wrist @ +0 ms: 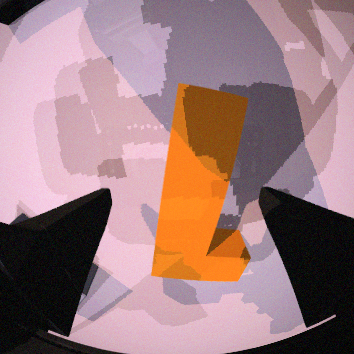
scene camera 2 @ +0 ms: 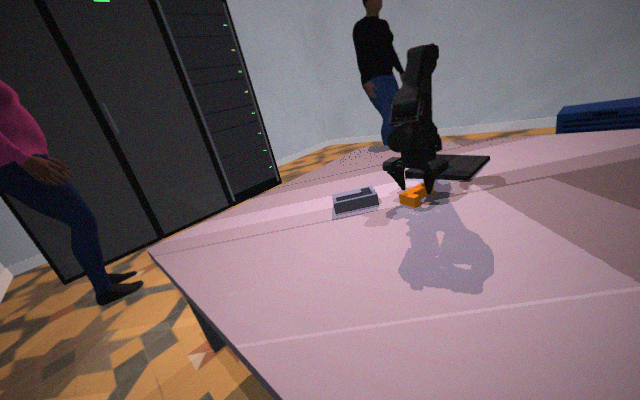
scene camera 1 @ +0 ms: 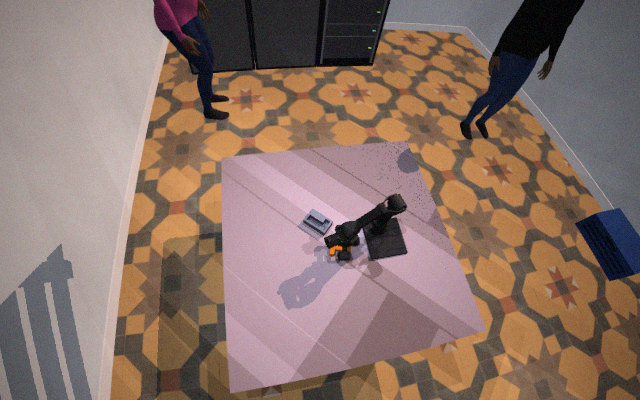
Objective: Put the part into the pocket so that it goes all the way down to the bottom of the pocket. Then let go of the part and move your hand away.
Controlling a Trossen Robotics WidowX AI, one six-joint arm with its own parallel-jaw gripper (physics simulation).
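Pixels of known places: gripper, fingertip midpoint: (wrist: 186, 195) (scene camera 2: 416, 192) (scene camera 1: 340, 247); arm's base at its link origin: (scene camera 1: 376, 229).
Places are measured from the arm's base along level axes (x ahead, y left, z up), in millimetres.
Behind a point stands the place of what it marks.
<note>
The orange L-shaped part (scene camera 1: 332, 251) @[x 286, y 33, z 6 mm] (scene camera 2: 410, 198) @[x 298, y 28, z 3 mm] (wrist: 187, 200) @[x 230, y 25, z 6 mm] lies flat on the pink table. In the wrist view its long arm runs up and slightly right, and its short foot points right at the bottom. The grey block with the pocket (scene camera 1: 320, 230) @[x 302, y -99, z 10 mm] (scene camera 2: 356, 204) @[x 328, y -132, z -7 mm] stands on the table a short way from the part, to its left in scene view 2; the visible pocket opening faces up. My gripper (scene camera 1: 337, 249) @[x 233, y 24, z -5 mm] (scene camera 2: 417, 191) @[x 233, y 24, z -5 mm] (wrist: 186, 195) @[x 233, y 24, z -5 mm] is open and low over the part, one finger on each side of it, with gaps on both sides.
The arm's black base plate (scene camera 1: 392, 245) @[x -50, y 115, z -7 mm] (scene camera 2: 462, 167) @[x 13, y 116, z -7 mm] is on the table (scene camera 1: 270, 300) @[x 667, y 157, z -23 mm] (scene camera 2: 350, 310) @[x 708, y 49, z -24 mm], behind the gripper in scene view 2. Two people, dark server cabinets (scene camera 1: 285, 35) (scene camera 2: 125, 100) and a blue box (scene camera 1: 612, 245) (scene camera 2: 600, 115) are beyond the table edges.
</note>
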